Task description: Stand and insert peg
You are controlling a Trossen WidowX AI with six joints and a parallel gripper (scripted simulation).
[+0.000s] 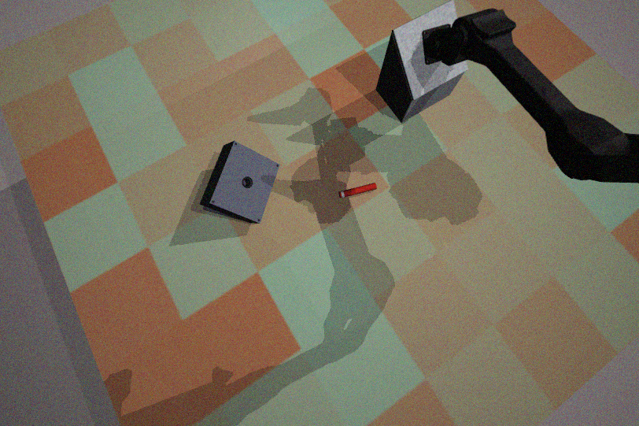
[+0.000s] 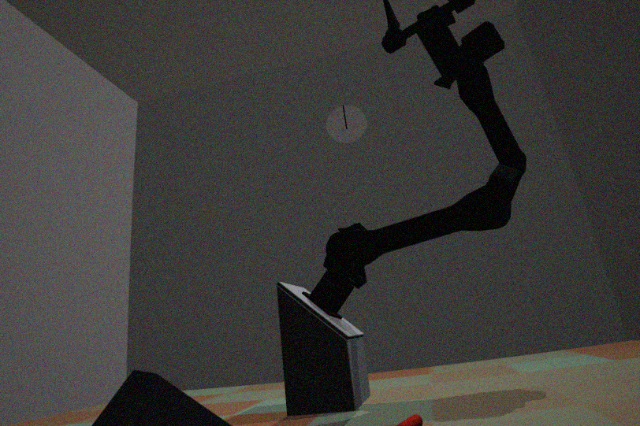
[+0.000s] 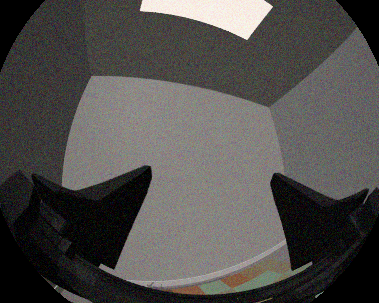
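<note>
My gripper tip is 700 mm above the red peg, 170 mm short of it and 100 mm to the left of it. Round my gripper tip: sloped panel 660 mm below, 380 mm ahead, 200 mm to the right.
</note>
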